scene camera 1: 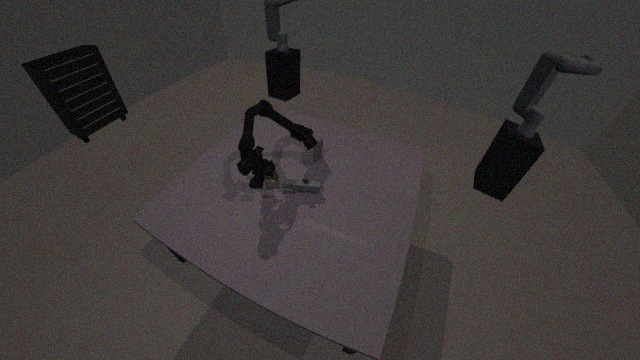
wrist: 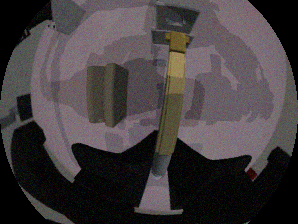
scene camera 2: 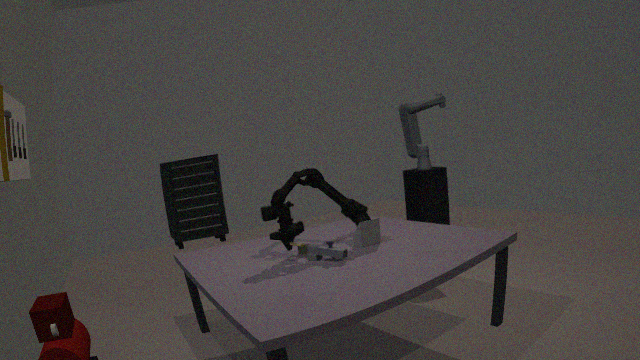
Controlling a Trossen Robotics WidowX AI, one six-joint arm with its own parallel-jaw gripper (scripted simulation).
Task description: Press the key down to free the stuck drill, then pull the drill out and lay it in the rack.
Scene:
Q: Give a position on a grey rack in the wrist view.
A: At 106, 87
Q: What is my gripper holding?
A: A yellow drill.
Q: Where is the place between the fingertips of my gripper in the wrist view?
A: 161, 134

